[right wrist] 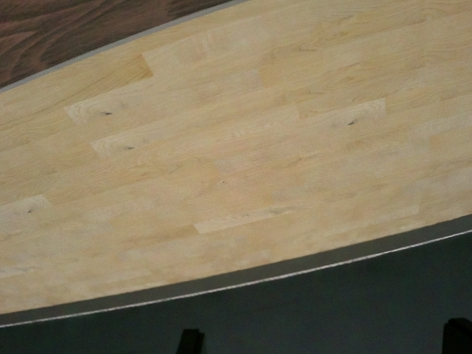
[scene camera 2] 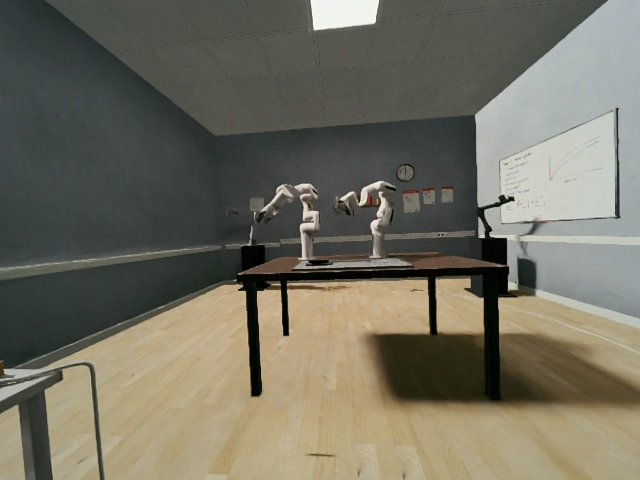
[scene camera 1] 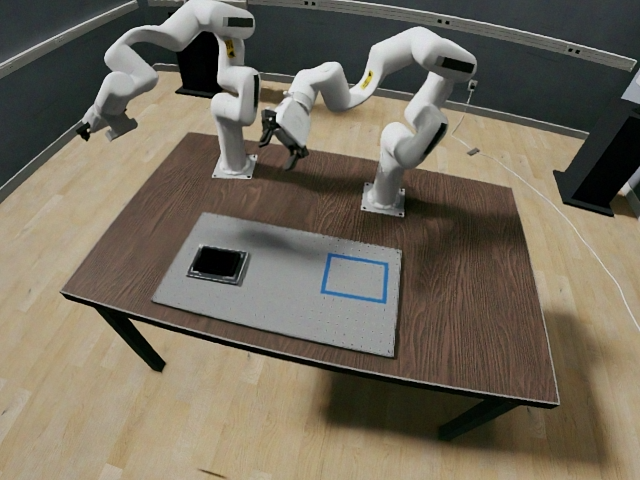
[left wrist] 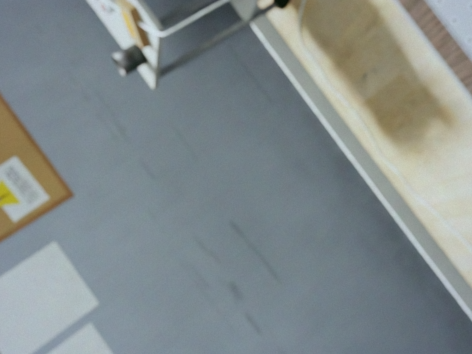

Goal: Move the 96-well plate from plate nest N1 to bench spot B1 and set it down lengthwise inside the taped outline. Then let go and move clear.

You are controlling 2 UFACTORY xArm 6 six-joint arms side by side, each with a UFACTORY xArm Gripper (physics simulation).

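Frame: origin at the left arm's base, x left, y back, z up, level; millimetres.
Seen in the pictures: left gripper, between the fingertips: [scene camera 2: 343, 208] [scene camera 1: 276, 158]; right gripper, between the fingertips: [scene camera 2: 260, 221] [scene camera 1: 96, 130]; left arm's base, origin of its link: [scene camera 2: 379, 256] [scene camera 1: 383, 199]; right arm's base, origin of its link: [scene camera 2: 307, 258] [scene camera 1: 235, 166].
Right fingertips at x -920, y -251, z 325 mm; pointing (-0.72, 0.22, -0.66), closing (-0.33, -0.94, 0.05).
Note:
Offsets run from my right fingertips to a thing's top centre. "*": to the spot under its first point. Level surfaces: height alone.
The dark 96-well plate {dx +433, dy -188, dz -286 mm} [scene camera 1: 217, 261] [scene camera 2: 319, 261] sits in plate nest N1 {* dx +514, dy -182, dz -312 mm} [scene camera 1: 243, 268], a silver-rimmed holder on the left part of the grey board. Bench spot B1 is a blue taped outline {* dx +856, dy -211, dz -312 mm} [scene camera 1: 353, 297] on the right part of the board, with bare board inside. My left gripper [scene camera 1: 279, 148] [scene camera 2: 338, 207] is open and empty, high above the table behind the board; its fingers do not show in the left wrist view. My right gripper [scene camera 1: 83, 131] [scene camera 2: 260, 217] [right wrist: 323, 341] is open and empty, raised out beyond the table's left edge, far from the plate.
The grey perforated board {dz -312 mm} [scene camera 1: 279, 304] lies on the brown table {dz -325 mm} [scene camera 1: 465, 310]. The two arm bases [scene camera 1: 233, 164] [scene camera 1: 384, 198] stand behind the board. The left wrist view shows wall and floor; the right wrist view shows floor and a table edge.

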